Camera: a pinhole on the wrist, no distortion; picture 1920 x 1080 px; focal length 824.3 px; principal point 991.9 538.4 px. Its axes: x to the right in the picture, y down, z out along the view. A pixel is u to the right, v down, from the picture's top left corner.
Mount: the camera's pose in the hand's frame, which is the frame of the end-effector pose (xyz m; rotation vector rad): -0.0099 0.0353 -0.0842 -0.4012 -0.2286 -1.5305
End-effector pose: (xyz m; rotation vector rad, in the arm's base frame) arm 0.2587 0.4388 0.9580 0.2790 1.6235 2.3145
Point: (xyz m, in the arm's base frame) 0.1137 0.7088 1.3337
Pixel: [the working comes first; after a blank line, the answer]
In the camera's frame: -0.0651 0.1880 0.4919

883 853
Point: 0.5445 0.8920 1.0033
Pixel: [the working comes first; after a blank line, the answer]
In the camera's frame: 0.3872 -0.1626 0.4630

1681 249
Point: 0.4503 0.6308 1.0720
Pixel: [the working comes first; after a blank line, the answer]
In the camera's frame: 0.1476 -0.1419 0.3081

1387 159
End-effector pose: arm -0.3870 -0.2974 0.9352 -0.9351 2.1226 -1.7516
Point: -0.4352 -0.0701 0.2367
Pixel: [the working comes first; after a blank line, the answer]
In the camera's frame: -0.5915 -0.2479 0.2838

outside the picture
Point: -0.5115 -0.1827 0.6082
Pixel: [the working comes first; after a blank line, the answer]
In the camera's frame: -0.2947 -0.0360 0.1303

outside the picture
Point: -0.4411 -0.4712 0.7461
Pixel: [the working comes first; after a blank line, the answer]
In the camera's frame: -0.0369 0.0880 0.2895

887 789
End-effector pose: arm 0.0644 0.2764 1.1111 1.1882 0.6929 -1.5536
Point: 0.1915 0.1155 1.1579
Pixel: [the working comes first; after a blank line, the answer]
In the camera's frame: -0.0521 0.0039 0.2384

812 552
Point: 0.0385 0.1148 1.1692
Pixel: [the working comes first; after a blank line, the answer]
In the camera's frame: 0.1004 -0.0121 0.2339

1346 496
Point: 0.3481 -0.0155 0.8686
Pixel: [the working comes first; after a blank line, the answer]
In the camera's frame: -0.1950 0.3231 0.2937

outside the picture
